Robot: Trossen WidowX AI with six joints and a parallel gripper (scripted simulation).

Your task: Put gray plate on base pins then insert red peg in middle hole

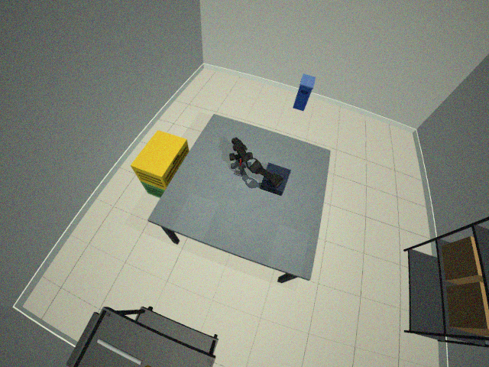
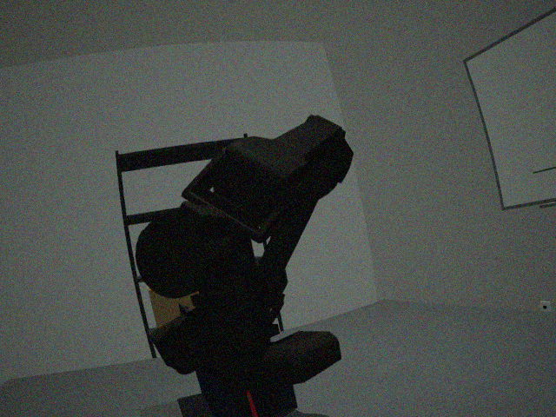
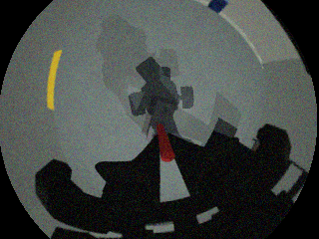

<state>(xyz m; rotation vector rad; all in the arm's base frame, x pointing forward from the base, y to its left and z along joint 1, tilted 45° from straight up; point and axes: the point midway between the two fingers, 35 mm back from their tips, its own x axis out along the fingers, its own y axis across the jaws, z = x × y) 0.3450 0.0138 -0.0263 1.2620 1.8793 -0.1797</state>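
The gray plate is 7 cm below my gripper tip. The rest, counted from my gripper tip: gray base 10 cm below; red peg right at my gripper tip.
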